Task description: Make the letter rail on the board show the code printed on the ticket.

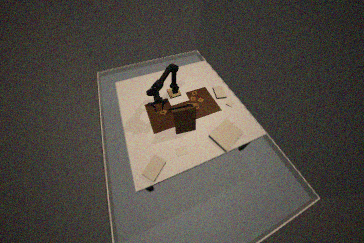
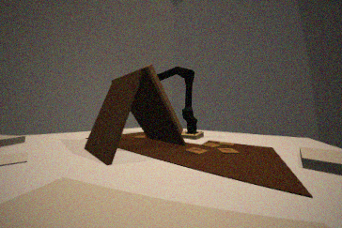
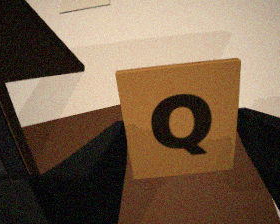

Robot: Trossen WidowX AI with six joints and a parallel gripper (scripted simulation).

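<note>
Right now my gripper tip is 50 mm past the white ticket, 170 mm to the right of it and 80 mm above it. The rest, counted from my gripper tip: pale slip: 360 mm ahead, 100 mm to the left, 170 mm below; then brown mat: 130 mm behind, 270 mm to the left, 170 mm below.
</note>
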